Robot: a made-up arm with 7 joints.
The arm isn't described. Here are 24 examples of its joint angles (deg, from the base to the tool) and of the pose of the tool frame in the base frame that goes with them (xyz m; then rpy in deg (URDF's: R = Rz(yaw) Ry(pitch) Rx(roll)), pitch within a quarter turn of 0, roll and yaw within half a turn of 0).
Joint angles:
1: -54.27 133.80 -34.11 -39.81 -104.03 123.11 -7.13
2: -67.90 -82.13 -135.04 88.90 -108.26 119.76 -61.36
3: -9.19 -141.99 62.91 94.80 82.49 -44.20 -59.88
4: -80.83 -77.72 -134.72 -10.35 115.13 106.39 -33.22
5: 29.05 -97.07 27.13 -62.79 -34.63 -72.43 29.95
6: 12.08 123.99 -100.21 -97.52 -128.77 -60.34 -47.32
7: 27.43 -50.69 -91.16 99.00 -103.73 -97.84 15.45
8: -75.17 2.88 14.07 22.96 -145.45 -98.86 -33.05
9: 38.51 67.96 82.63 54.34 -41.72 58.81 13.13
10: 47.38 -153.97 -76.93 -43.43 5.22 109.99 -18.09
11: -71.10 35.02 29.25 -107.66 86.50 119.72 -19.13
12: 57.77 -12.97 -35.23 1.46 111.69 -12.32 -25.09
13: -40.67 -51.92 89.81 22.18 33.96 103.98 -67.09
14: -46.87 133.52 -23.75 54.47 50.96 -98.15 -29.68
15: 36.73 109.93 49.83 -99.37 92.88 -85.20 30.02
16: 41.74 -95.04 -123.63 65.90 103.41 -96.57 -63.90
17: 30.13 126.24 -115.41 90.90 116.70 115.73 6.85
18: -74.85 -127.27 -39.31 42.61 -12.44 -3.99 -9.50
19: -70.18 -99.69 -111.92 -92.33 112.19 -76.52 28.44
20: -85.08 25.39 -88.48 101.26 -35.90 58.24 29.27
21: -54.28 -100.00 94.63 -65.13 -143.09 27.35 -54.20
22: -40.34 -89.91 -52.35 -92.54 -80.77 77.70 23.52
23: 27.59 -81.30 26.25 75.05 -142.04 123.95 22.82
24: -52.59 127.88 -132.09 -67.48 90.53 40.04 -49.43
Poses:
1: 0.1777 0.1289 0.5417 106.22 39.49 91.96
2: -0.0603 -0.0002 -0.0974 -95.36 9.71 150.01
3: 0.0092 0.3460 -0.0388 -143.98 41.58 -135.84
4: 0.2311 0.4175 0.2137 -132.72 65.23 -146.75
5: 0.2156 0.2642 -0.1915 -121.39 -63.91 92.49
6: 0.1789 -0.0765 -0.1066 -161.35 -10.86 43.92
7: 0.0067 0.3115 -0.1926 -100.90 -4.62 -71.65
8: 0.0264 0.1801 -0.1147 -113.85 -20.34 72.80
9: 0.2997 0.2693 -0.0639 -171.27 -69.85 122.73
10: 0.1613 0.4358 -0.0139 178.84 -1.07 -171.10
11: -0.2525 -0.0917 0.3915 3.32 11.79 101.60
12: -0.0599 0.0031 0.3948 100.65 4.62 -19.59
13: -0.0578 -0.1025 -0.0645 -134.40 -43.22 -74.74
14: -0.0186 -0.2421 0.1610 -147.52 53.96 52.60
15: -0.2825 0.1305 0.2364 -164.74 57.11 -69.28
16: -0.1207 -0.1171 0.1131 -17.37 -35.58 141.78
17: -0.2958 -0.1582 0.1306 -89.09 55.64 42.92
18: -0.0262 0.3666 0.5179 112.36 5.51 -144.19
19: -0.3541 0.0579 0.2877 172.35 8.32 -46.62
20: 0.2070 -0.2113 0.3060 -171.17 33.87 59.47
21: -0.0584 -0.0906 -0.0466 -137.23 34.88 57.17
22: 0.0543 0.0830 0.5369 95.50 47.85 -5.62
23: -0.1039 0.2643 0.4503 106.58 12.88 -76.76
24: -0.1322 -0.0736 0.4936 89.05 35.94 -73.51
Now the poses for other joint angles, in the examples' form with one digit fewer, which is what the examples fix.
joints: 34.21 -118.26 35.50 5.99 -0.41 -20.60 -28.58
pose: -0.282 0.109 0.004 -41.2 4.7 69.7
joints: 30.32 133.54 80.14 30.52 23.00 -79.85 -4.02
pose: -0.284 0.216 0.157 -154.1 55.7 -66.6
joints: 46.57 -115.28 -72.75 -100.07 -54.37 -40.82 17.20
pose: 0.229 -0.139 0.296 171.8 71.8 38.0
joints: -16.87 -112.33 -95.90 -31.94 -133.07 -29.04 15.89
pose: 0.316 0.092 0.245 -10.5 30.1 -127.3
